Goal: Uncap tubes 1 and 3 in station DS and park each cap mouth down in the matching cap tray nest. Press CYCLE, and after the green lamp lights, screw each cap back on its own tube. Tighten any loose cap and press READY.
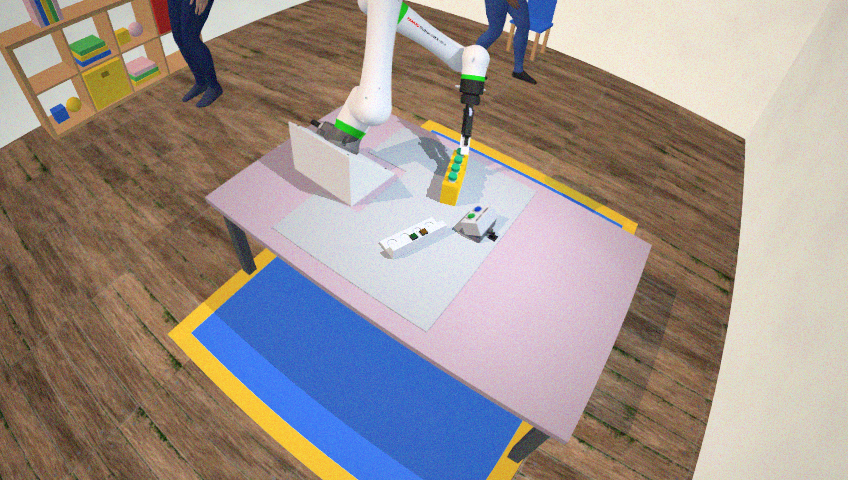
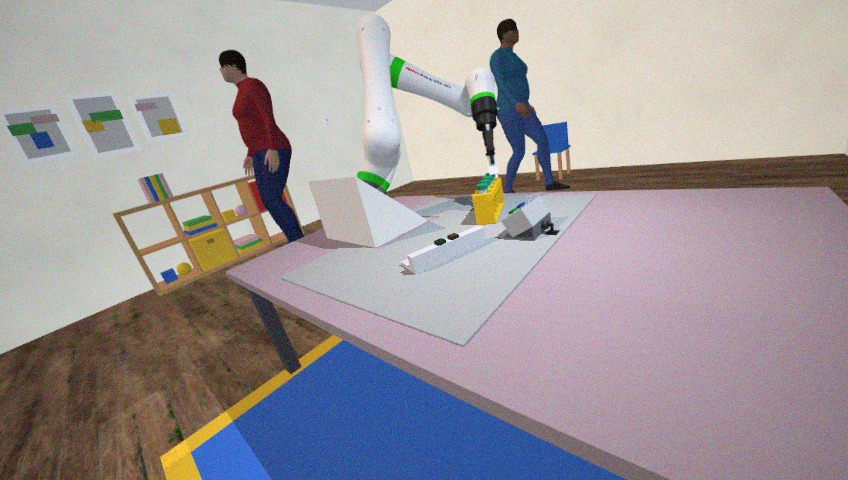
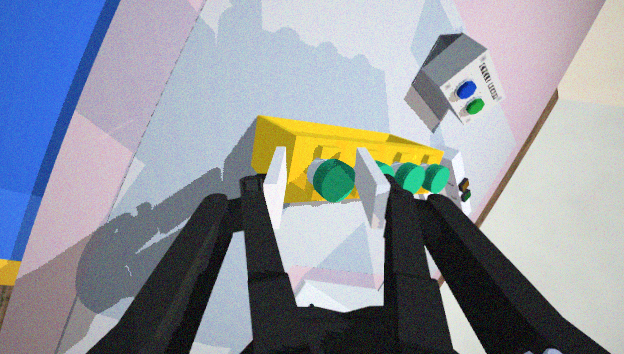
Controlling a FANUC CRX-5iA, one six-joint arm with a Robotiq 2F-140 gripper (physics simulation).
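Where they show: gripper, between the fingertips: (image 1: 463, 153) (image 2: 494, 177) (image 3: 320, 164); arm's base, origin of its link: (image 1: 340, 146).
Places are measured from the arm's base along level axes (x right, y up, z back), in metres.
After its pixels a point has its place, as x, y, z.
My gripper (image 1: 464, 145) @[-0.320, -0.009, -0.360] (image 2: 492, 169) @[-0.320, -0.009, -0.360] (image 3: 320, 164) @[-0.320, -0.009, -0.360] is open over the far end of a yellow rack (image 1: 450, 193) @[-0.140, -0.055, -0.441] (image 2: 486, 211) @[-0.140, -0.071, -0.443] (image 3: 325, 131) @[-0.262, -0.109, -0.400]. Its white pads stand on either side of the end tube's green cap (image 3: 334, 181) @[-0.313, 0.010, -0.354], with a clear gap on the left and the right pad close to it. More green caps (image 1: 455, 167) @[-0.208, 0.008, -0.402] (image 3: 410, 178) @[-0.223, 0.008, -0.399] sit on the other tubes; one is partly hidden behind the right pad. The pads' exact height against the cap is unclear. A button box (image 1: 480, 223) @[-0.082, -0.039, -0.616] (image 2: 526, 220) @[-0.064, -0.059, -0.622] (image 3: 450, 65) @[-0.176, -0.067, -0.576] has a blue button (image 3: 466, 89) @[-0.146, -0.044, -0.562] and a green button (image 3: 475, 106) @[-0.101, -0.044, -0.565].
A narrow white bar (image 1: 403, 244) @[0.153, -0.068, -0.475] (image 2: 449, 252) @[0.097, -0.095, -0.494] with round marks carries a dark green lamp (image 1: 413, 236) @[0.109, -0.060, -0.480] and an amber-brown lamp (image 1: 423, 231) @[0.069, -0.059, -0.489]. A white panel (image 1: 321, 163) @[0.127, 0.009, -0.036] (image 2: 342, 211) @[0.127, 0.004, -0.046] stands by the arm's base. Two people stand beyond the table (image 1: 535, 297).
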